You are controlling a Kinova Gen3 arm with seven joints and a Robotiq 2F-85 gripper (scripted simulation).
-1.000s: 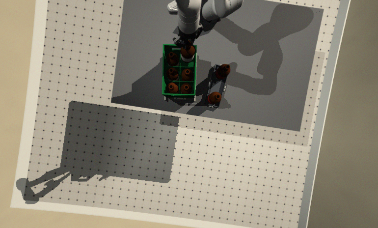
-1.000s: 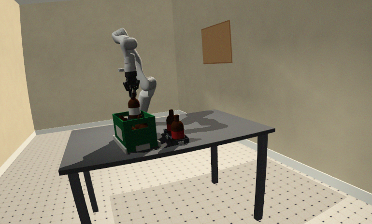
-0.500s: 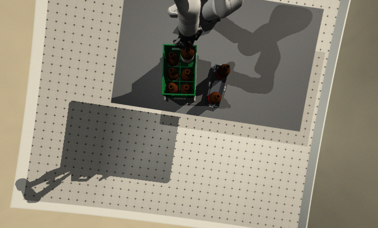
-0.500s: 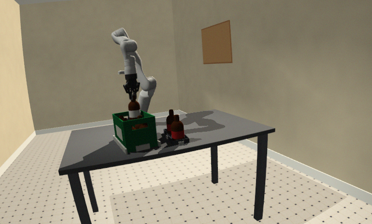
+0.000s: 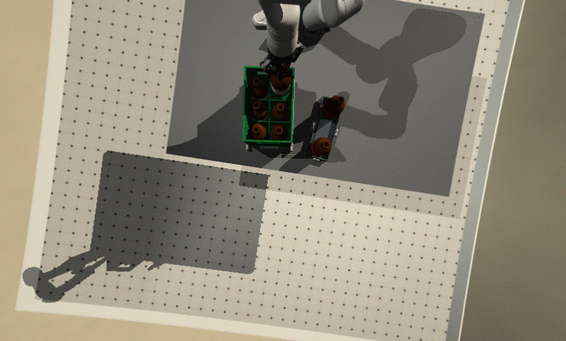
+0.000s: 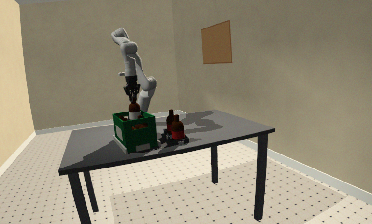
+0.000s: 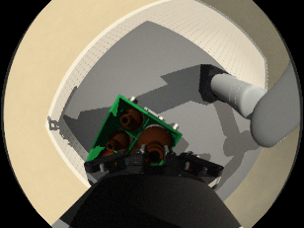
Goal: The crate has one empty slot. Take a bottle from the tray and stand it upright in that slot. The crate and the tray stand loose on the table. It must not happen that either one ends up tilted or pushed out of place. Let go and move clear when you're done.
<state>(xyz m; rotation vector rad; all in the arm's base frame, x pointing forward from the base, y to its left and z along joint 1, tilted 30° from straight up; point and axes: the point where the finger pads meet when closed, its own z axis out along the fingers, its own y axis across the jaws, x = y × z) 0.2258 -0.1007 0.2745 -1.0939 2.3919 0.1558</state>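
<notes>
Now: hand 10 cm short of the green crate, 1 cm to the left of it and 18 cm above it. The rest, counted from my hand: dark tray: 5 cm ahead, 24 cm to the left, 25 cm below.
</notes>
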